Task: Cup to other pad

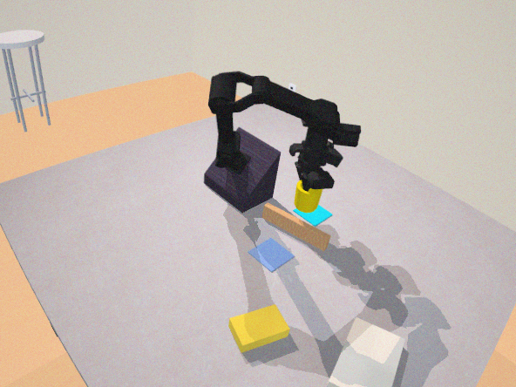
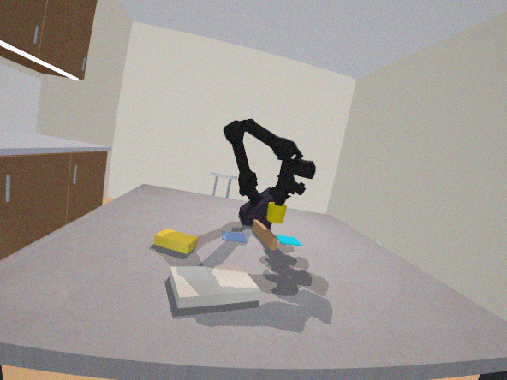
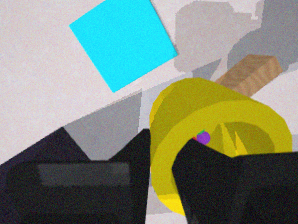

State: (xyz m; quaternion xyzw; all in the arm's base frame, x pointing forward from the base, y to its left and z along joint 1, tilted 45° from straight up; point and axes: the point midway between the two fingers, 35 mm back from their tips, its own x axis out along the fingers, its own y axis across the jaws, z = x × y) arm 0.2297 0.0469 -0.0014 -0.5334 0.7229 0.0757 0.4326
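My gripper tip is now 120 mm above the cyan pad, 70 mm to the right of it and 10 mm short of it. Also, from my gripper tip: purple marble 30 mm to the right, 20 mm below, 20 mm ahead; wooden block 100 mm below, 50 mm to the right, 30 mm ahead; yellow cup 20 mm to the right, 20 mm ahead.
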